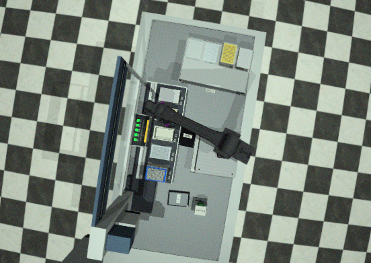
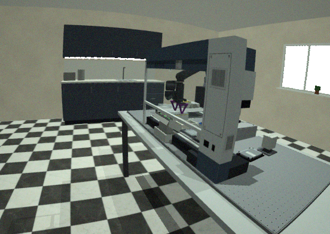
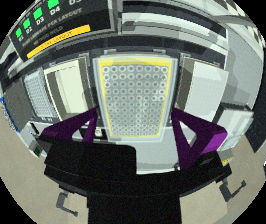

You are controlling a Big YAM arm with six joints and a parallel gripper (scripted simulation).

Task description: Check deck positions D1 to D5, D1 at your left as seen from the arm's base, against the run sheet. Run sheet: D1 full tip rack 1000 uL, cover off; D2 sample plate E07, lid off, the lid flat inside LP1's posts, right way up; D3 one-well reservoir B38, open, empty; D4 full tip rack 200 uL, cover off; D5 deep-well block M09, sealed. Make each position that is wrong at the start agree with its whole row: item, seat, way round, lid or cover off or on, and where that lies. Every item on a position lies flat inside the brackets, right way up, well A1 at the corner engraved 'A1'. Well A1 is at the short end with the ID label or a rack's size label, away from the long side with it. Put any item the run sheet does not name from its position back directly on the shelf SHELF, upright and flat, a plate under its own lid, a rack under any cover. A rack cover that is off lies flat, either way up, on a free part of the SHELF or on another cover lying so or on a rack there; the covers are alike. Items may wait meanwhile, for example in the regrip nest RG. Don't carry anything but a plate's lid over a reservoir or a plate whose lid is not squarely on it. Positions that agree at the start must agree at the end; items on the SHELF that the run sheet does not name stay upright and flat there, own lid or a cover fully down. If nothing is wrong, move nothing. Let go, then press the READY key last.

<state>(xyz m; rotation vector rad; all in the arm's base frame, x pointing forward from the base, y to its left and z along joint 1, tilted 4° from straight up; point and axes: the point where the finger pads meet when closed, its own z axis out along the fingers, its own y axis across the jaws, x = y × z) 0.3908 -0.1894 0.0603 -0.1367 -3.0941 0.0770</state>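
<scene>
Now: hand 20 mm above the clear rack cover. From my hand the other things lie so: cream reservoir: 120 mm to the left, 70 mm below, 10 mm ahead; white-topped block: 120 mm to the right, 60 mm below, 10 mm behind; yellow-framed tip rack: 40 mm below, 10 mm to the right, 10 mm behind.
</scene>
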